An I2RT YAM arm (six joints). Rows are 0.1 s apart.
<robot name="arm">
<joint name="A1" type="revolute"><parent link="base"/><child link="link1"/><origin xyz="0 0 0.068" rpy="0 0 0"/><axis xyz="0 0 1"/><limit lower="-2.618" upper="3.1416"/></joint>
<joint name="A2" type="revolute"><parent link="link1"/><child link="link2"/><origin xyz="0.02 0.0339 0.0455" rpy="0 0 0"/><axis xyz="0 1 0"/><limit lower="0" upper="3.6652"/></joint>
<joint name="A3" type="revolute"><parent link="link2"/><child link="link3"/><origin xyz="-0.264 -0.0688 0" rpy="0 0 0"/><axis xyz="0 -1 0"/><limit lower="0" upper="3.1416"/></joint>
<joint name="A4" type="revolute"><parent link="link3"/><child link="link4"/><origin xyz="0.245 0.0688 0.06" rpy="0 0 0"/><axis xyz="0 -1 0"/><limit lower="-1.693" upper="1.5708"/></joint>
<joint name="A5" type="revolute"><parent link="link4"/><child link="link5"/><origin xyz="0.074 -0.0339 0.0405" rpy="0 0 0"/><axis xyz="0 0 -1"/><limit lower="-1.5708" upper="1.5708"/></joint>
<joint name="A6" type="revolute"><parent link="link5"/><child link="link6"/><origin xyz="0.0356 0 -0.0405" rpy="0 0 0"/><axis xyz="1 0 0"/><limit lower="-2.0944" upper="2.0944"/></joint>
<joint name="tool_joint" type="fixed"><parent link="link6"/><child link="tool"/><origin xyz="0 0 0" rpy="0 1.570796 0"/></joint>
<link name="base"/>
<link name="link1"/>
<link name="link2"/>
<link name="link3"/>
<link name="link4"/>
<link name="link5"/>
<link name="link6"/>
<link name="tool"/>
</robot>
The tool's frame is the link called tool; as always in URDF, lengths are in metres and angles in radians.
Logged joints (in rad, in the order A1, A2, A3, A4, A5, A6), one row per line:
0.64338 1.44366 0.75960 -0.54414 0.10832 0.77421
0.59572 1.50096 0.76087 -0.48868 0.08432 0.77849
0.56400 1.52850 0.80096 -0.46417 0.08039 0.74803
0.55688 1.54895 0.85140 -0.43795 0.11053 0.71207
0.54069 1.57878 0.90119 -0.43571 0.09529 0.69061
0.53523 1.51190 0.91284 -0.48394 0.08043 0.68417
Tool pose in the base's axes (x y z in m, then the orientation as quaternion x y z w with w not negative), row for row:
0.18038 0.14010 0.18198 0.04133 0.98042 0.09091 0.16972
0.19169 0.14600 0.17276 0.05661 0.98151 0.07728 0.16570
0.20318 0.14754 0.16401 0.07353 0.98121 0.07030 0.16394
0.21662 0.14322 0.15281 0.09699 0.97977 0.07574 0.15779
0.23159 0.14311 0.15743 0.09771 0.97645 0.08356 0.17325
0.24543 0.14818 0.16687 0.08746 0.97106 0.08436 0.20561
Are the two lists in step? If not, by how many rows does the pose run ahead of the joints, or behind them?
The pose runs 2 rows behind the joints: the pose in row i belongs to the joints in row i - 2.
